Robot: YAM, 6 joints.
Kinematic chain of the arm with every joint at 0, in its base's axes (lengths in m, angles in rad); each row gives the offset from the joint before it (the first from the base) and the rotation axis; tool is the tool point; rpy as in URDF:
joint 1: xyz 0 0 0.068 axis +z
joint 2: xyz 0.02 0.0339 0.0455 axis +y
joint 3: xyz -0.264 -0.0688 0 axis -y
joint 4: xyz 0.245 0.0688 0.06 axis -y
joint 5: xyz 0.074 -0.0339 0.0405 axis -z
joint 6: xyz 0.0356 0 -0.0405 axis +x
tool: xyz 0 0 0 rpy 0 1.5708 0
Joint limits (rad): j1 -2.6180..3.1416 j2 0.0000..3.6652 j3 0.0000..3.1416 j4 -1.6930..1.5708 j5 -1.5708..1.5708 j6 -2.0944..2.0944
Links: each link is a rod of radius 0.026 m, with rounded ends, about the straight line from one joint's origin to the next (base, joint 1, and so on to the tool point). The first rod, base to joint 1, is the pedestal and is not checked.
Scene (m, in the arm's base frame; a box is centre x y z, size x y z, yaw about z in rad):
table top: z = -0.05
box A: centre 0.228 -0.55 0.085 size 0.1 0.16 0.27 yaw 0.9
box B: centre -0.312 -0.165 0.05 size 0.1 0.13 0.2 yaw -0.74
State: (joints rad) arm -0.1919 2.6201 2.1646 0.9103 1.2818 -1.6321
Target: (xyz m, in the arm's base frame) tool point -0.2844 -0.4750 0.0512
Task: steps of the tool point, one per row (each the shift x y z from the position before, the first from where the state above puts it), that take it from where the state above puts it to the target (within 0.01 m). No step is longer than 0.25 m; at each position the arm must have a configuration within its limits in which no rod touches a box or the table.
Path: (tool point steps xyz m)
1: -0.0752 -0.1099 0.1007
2: -0.1094 -0.0708 0.0899
3: -0.1238 -0.0221 0.0750
4: -0.0851 -0.1214 -0.0970
5: -0.1376 -0.0726 -0.1099
6: -0.1602 -0.0037 -0.1173
7: -0.1470 0.0679 -0.1183

